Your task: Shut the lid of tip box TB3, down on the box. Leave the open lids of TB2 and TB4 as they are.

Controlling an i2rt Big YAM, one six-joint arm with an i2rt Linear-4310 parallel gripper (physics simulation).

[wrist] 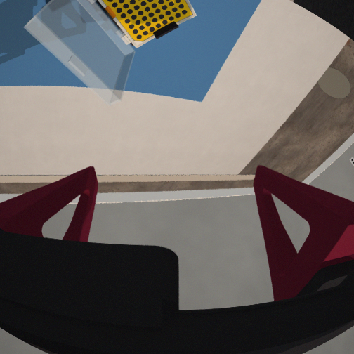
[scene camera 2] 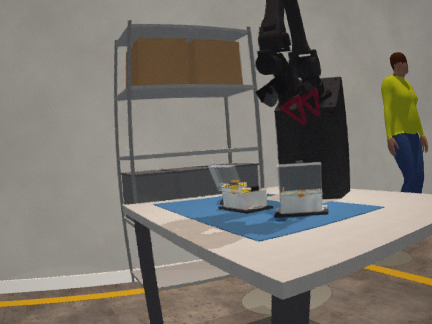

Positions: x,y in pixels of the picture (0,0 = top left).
Scene:
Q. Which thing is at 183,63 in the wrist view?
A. A blue mat.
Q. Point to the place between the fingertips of my gripper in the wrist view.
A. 175,174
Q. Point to a blue mat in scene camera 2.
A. At 259,226

